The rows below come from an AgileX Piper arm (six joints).
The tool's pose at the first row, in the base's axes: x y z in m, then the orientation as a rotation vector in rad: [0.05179 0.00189 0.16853 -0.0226 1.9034 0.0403]
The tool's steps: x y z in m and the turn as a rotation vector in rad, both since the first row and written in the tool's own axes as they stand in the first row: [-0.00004 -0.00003 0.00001 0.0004 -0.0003 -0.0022]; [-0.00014 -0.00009 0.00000 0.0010 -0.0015 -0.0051]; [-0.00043 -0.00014 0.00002 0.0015 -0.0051 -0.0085]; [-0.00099 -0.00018 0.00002 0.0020 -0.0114 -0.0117]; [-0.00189 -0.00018 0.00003 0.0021 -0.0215 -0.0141]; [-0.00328 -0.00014 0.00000 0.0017 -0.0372 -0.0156]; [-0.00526 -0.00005 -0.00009 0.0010 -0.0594 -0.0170]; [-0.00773 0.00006 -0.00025 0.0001 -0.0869 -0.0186]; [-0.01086 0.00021 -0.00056 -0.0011 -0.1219 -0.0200]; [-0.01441 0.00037 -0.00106 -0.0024 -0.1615 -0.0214]
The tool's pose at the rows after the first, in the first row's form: [0.05181 0.00186 0.16856 -0.0244 1.9031 0.0384]; [0.05184 0.00180 0.16866 -0.0267 1.9018 0.0359]; [0.05195 0.00175 0.16893 -0.0295 1.8982 0.0331]; [0.05214 0.00171 0.16946 -0.0321 1.8918 0.0305]; [0.05244 0.00170 0.17030 -0.0340 1.8816 0.0289]; [0.05287 0.00174 0.17163 -0.0353 1.8659 0.0283]; [0.05343 0.00181 0.17353 -0.0365 1.8437 0.0282]; [0.05408 0.00191 0.17592 -0.0379 1.8161 0.0281]; [0.05480 0.00203 0.17898 -0.0391 1.7811 0.0285]; [0.05549 0.00216 0.18250 -0.0402 1.7414 0.0290]
